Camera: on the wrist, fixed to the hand. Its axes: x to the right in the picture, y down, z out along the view.
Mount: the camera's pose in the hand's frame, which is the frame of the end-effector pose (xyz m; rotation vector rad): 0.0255 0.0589 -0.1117 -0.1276 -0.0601 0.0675
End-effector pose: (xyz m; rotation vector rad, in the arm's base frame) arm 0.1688 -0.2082 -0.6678 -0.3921 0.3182 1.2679
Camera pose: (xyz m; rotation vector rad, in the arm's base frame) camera 0.1172 -0.2224 -0.7850 -0.4541 0.2014 1.3676
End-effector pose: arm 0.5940 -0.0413 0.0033 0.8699 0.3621 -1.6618
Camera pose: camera 0.6867 -0.0036 -0.0779 0.7282 0.3889 -1.5811
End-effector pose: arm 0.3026 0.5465 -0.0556 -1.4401 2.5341 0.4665
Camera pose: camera 0.2379 0.5140 0.0510 -1.3629 2.5530 0.6837
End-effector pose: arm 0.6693 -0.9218 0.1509 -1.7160 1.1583 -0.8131
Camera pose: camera 0.5604 -0.9900 0.1417 -1.7826 1.2429 -0.6543
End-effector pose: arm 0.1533 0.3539 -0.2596 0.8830 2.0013 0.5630
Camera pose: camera 0.0712 0.4049 -0.1744 0.8815 1.8655 0.6865
